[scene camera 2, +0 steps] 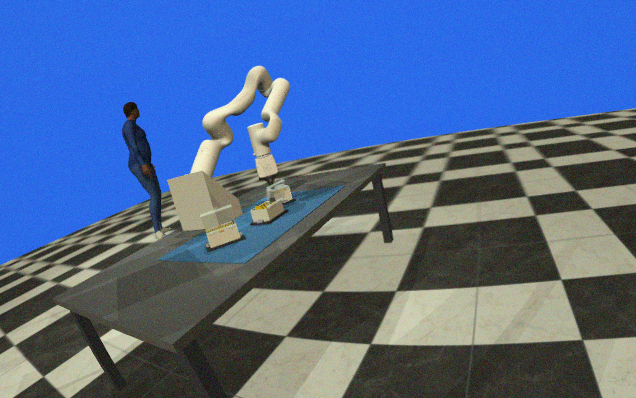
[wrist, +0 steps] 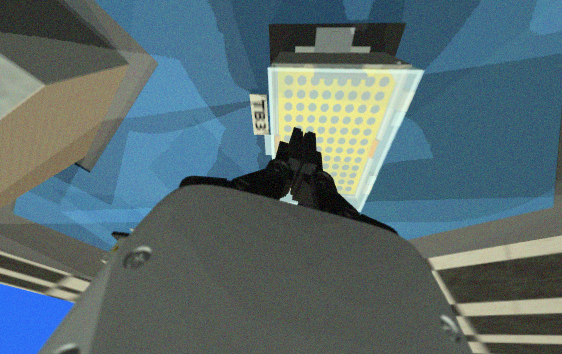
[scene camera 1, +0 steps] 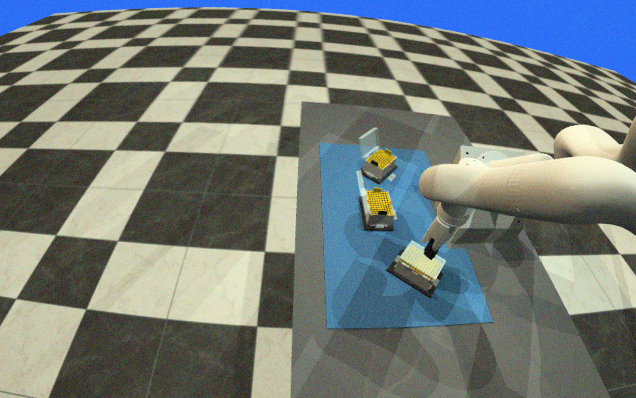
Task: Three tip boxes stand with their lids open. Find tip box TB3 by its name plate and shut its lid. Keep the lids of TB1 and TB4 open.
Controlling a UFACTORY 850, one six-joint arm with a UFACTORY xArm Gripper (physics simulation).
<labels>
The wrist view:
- my gripper: 298, 146
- clear lid: 355, 110
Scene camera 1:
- my gripper: 428, 256
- clear lid: 413, 257
</labels>
